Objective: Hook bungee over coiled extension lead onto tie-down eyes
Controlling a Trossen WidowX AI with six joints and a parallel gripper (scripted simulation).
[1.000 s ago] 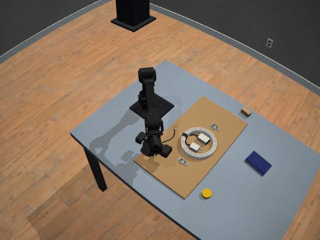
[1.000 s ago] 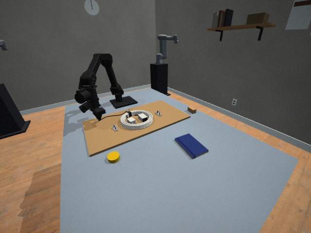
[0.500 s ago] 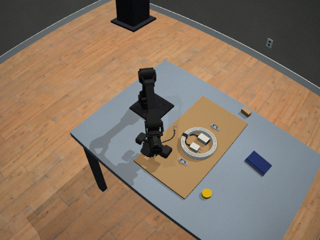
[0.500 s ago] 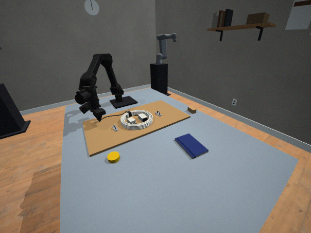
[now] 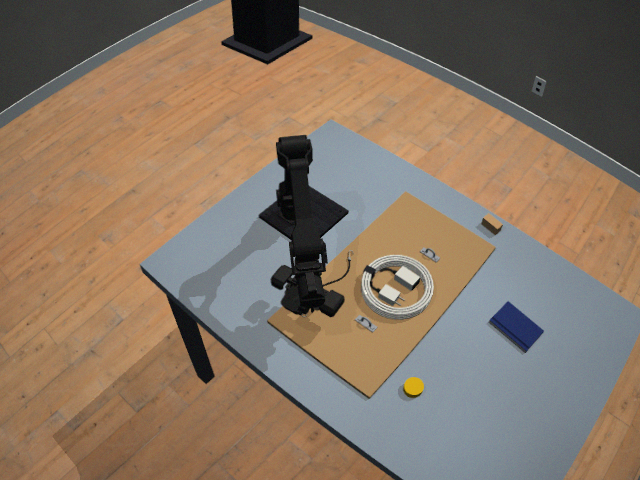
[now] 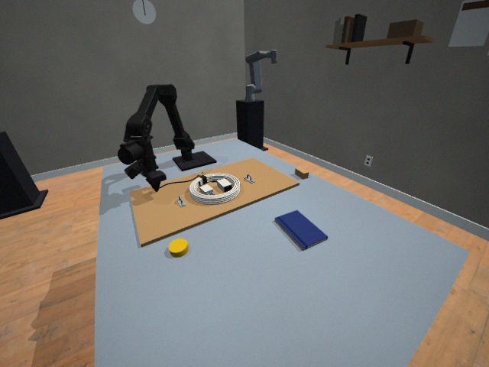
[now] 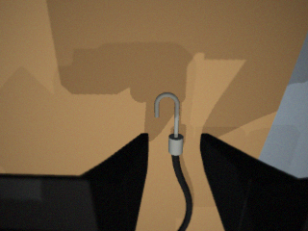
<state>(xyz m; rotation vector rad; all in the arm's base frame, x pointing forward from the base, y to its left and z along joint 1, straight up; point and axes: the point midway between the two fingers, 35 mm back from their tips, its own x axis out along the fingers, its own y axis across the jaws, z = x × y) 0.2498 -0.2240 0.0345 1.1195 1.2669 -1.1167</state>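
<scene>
Right now the extension lead coil is 20 cm to the left of my hand, 14 cm ahead of it and 2 cm below it. From my hand the other things lie so: yellow disc 35 cm ahead, 4 cm below, 1 cm to the right; then small wooden block 59 cm to the left, 24 cm ahead, 3 cm below.
</scene>
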